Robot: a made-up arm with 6 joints.
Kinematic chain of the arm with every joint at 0, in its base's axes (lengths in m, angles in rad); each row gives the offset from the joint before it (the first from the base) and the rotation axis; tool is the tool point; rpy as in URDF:
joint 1: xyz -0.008 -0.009 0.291 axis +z
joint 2: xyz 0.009 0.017 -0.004 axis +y
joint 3: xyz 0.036 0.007 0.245 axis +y
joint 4: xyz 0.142 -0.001 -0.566 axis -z
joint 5: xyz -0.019 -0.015 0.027 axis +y
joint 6: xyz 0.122 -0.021 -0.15 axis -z
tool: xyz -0.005 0.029 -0.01 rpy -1.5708 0 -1.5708
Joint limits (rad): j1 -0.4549..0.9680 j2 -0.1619..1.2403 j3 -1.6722..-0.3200 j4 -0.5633..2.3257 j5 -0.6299..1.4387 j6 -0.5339..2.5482
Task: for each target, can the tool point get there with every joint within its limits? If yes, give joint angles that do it. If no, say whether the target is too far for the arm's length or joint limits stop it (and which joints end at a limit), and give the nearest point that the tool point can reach.
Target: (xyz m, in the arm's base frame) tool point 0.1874 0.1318 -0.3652
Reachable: yes | joints 0.7038 1.0091 -0.8687 1.8669 0.4158 1.1067
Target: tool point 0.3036 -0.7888 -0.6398
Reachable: no: too far | nearest point 0.3828 -0.3487 -0.3188 | short by 0.550 m
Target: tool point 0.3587 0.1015 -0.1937
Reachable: yes | joints 0.3759 0.4081 -0.5525 1.4344 0.2167 -0.2447
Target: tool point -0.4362 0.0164 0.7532
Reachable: no: joint limits stop it (at a limit: joint 2, joint 3, joint 4, joint 5) | nearest point -0.2503 0.0054 0.0029 | short by 0.773 m
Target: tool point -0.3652 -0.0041 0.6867
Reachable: no: joint limits stop it (at a limit: joint 2, joint 3, joint 4, joint 5) | nearest point -0.2507 -0.0057 0.0029 | short by 0.693 m
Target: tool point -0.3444 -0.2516 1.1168
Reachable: no: joint limits stop it (at a limit: joint 1, joint 2, joint 3, joint 5) | nearest point 0.3832 -0.3172 0.9726 | short by 0.745 m
